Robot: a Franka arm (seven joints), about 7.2 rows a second.
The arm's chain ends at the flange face. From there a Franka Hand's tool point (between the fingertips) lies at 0.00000 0.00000 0.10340 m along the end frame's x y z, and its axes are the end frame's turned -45 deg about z.
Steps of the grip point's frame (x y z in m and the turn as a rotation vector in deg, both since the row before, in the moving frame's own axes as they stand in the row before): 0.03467 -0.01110 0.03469 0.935 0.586 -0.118; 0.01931 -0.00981 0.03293 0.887 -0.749 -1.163; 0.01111 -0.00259 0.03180 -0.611 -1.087 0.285; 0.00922 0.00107 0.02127 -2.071 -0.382 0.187; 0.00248 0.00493 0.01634 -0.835 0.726 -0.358
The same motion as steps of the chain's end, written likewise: 0.01711 -0.03042 0.03471 1.076 -0.247 -0.118; 0.00881 -0.02044 0.03295 0.098 -1.157 -1.163; 0.00664 -0.01185 0.03182 -1.201 -0.337 0.285; 0.00513 -0.00890 0.02134 -1.735 1.194 0.187; 0.00325 0.00160 0.01636 -0.077 1.104 -0.358
